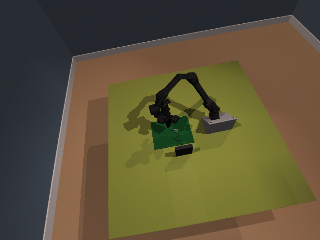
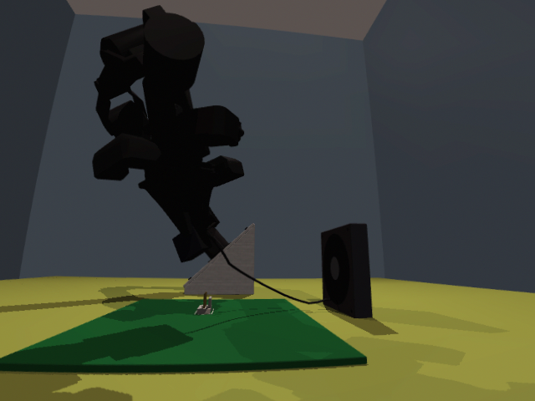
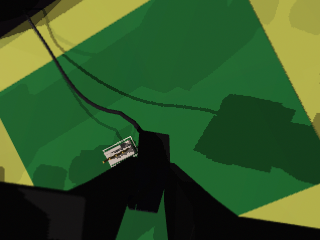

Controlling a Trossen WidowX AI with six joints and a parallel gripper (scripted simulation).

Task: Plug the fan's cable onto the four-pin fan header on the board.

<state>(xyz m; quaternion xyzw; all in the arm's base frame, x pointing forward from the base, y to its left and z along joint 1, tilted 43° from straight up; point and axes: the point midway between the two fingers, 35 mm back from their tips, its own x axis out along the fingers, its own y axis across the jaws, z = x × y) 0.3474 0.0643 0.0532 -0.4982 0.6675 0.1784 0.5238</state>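
The green board lies 2 cm behind my gripper tip, 2 cm to the left of it and 11 cm below it. From my gripper tip the other things lie so: black fan (9 cm behind, 19 cm to the left, 4 cm below); then white four-pin header (5 cm behind, 10 cm below); then black plug (1 cm below).
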